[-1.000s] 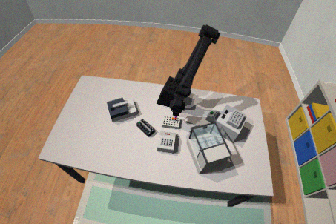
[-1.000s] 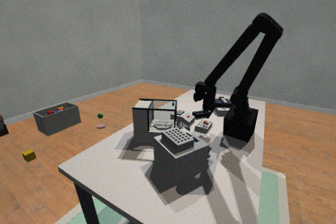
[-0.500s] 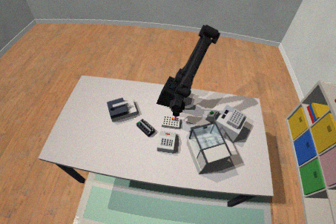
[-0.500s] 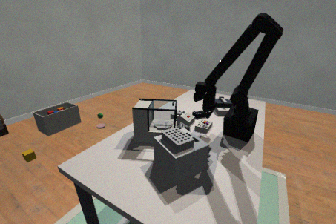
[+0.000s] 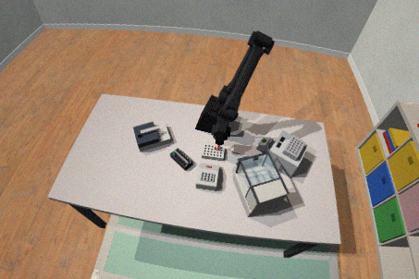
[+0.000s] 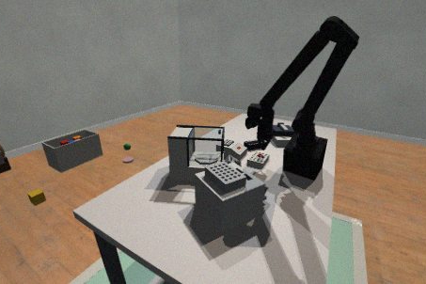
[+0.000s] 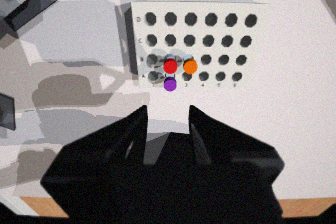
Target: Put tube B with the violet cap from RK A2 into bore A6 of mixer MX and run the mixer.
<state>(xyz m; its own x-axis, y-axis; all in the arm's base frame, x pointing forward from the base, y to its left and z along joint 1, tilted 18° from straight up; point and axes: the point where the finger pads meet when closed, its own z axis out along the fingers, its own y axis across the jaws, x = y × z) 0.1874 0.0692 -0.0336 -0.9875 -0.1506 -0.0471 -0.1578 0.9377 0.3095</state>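
My gripper is now 70 mm above the tube B. The rest, counted from my hand: tube rack (30 mm ahead, 30 mm to the right, 90 mm below); then red-capped tube (20 mm ahead, 70 mm below); then orange-capped tube (20 mm ahead, 20 mm to the right, 70 mm below).
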